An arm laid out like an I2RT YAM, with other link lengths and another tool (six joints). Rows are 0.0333 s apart.
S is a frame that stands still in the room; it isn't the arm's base.
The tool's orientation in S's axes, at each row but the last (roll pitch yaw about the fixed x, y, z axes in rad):
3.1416, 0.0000, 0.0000
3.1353, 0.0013, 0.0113
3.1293, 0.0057, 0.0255
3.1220, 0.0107, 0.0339
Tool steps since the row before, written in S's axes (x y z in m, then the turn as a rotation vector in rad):
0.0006, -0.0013, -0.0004, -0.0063, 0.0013, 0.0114
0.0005, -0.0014, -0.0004, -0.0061, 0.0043, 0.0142
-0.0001, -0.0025, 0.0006, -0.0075, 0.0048, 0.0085
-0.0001, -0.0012, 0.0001, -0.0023, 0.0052, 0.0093
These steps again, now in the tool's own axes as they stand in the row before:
0.0006, 0.0013, 0.0004, -0.0063, -0.0013, -0.0114
0.0005, 0.0014, 0.0004, -0.0061, -0.0043, -0.0142
-0.0002, 0.0025, -0.0006, -0.0074, -0.0049, -0.0085
-0.0001, 0.0012, -0.0001, -0.0022, -0.0051, -0.0094

